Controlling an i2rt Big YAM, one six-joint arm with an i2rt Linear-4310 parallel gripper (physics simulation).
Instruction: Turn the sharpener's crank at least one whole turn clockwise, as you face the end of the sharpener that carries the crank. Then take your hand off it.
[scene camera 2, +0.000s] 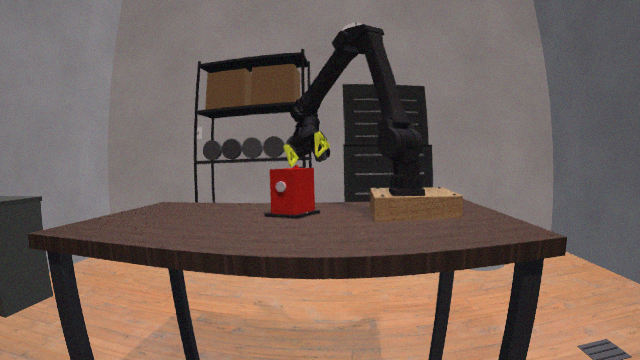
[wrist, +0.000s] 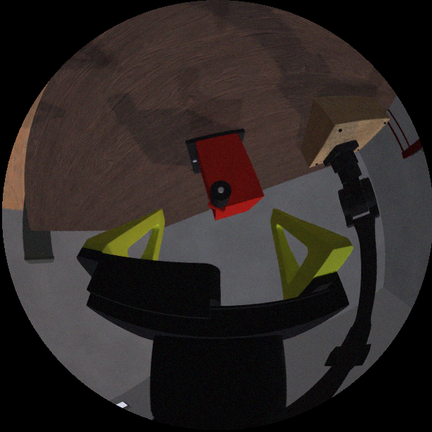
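Pixels of known places: gripper, fingertip midpoint: (scene camera 2: 303, 161); arm's base at its link origin: (scene camera 2: 406, 193).
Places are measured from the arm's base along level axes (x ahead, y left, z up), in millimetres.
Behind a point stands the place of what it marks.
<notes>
The red sharpener (scene camera 2: 295, 194) {x 290, y -33, z 1 mm} (wrist: 227, 162) stands upright on a black base plate (scene camera 2: 292, 215) {x 298, y -16, z -52 mm}. A white round piece (scene camera 2: 281, 186) {x 327, y -30, z 23 mm} is on its side facing the scene camera. The crank's black knob (wrist: 220, 190) shows in the wrist view near the sharpener's lower end, with a bit of red crank arm beside it. In the scene view a small red part (scene camera 2: 296, 167) {x 304, y -166, z 70 mm} sticks up behind the sharpener's top edge. My gripper (scene camera 2: 308, 159) {x 293, y -238, z 87 mm} (wrist: 217, 214) is wide open and empty, above the sharpener's crank end. The knob appears between the yellow fingers, apart from both. Most of the crank arm is hidden.
The dark wood table (scene camera 2: 200, 230) {x 479, y 213, z -60 mm} (wrist: 90, 150) carries the sharpener and, to its right, a wooden block (scene camera 2: 416, 207) {x -17, y 73, z -28 mm} (wrist: 327, 120) with the arm's base. A shelf rack (scene camera 2: 196, 150) and a dark drawer cabinet (scene camera 2: 387, 135) stand behind the table.
</notes>
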